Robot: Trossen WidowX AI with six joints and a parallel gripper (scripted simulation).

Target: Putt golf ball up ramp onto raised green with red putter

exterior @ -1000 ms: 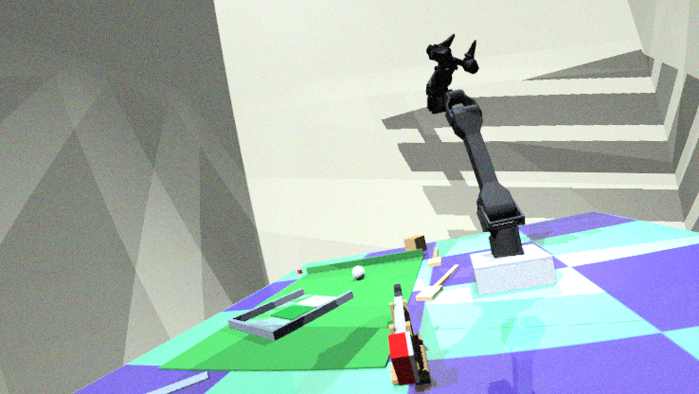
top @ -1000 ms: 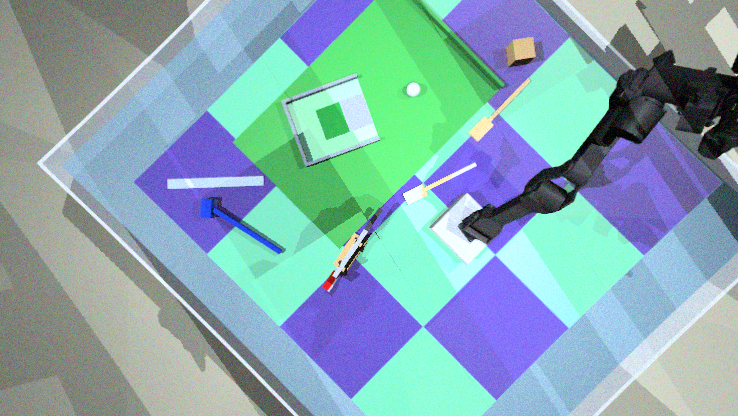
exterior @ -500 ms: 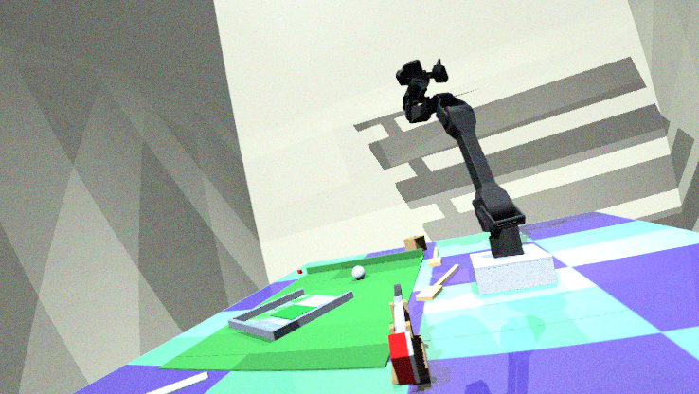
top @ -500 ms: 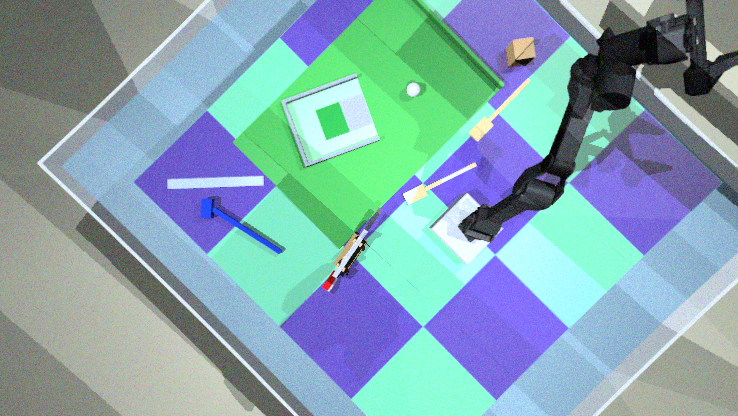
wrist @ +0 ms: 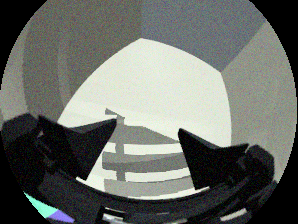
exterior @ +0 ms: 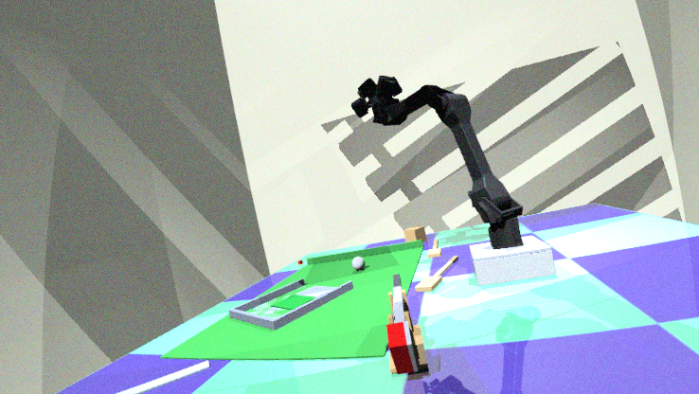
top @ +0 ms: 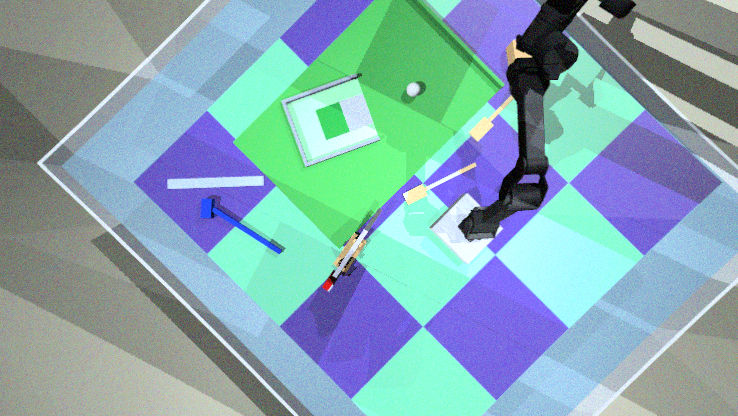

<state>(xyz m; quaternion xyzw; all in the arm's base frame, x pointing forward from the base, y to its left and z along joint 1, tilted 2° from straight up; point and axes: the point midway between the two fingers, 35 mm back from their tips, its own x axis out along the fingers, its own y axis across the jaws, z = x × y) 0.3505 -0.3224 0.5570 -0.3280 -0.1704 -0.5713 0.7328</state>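
My gripper tip is 700 mm to the right of the red putter, 560 mm above it and 200 mm past it. Also, from my gripper tip: golf ball (600 mm below, 260 mm to the left, 100 mm ahead); then low dark wall (610 mm below, 170 mm ahead, 60 mm to the left); then cube (590 mm below, 70 mm to the right, 10 mm behind).
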